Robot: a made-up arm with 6 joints. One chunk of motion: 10 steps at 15 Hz.
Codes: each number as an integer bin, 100 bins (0 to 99) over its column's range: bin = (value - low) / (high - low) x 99, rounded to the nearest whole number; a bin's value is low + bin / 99 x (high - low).
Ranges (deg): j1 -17..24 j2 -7..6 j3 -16..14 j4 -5..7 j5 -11..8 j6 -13..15
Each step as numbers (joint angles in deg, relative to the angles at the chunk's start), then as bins.
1 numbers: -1.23 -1.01 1.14 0.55 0.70 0.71
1 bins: 38 46 57 46 61 48
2 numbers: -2.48 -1.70 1.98 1.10 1.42 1.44
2 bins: 35 40 59 50 65 51
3 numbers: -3.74 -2.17 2.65 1.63 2.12 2.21
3 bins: 32 37 62 55 68 54
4 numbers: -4.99 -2.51 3.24 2.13 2.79 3.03
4 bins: 29 34 63 59 72 57
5 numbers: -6.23 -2.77 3.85 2.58 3.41 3.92
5 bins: 26 32 66 63 75 60
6 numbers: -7.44 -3.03 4.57 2.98 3.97 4.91
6 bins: 23 30 68 66 78 63
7 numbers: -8.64 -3.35 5.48 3.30 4.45 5.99
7 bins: 20 28 71 68 81 67
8 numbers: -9.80 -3.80 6.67 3.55 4.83 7.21
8 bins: 17 24 75 71 82 71
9 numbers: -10.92 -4.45 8.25 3.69 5.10 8.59
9 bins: 15 19 80 72 84 76
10 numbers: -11.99 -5.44 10.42 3.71 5.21 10.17
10 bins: 12 12 87 72 84 82
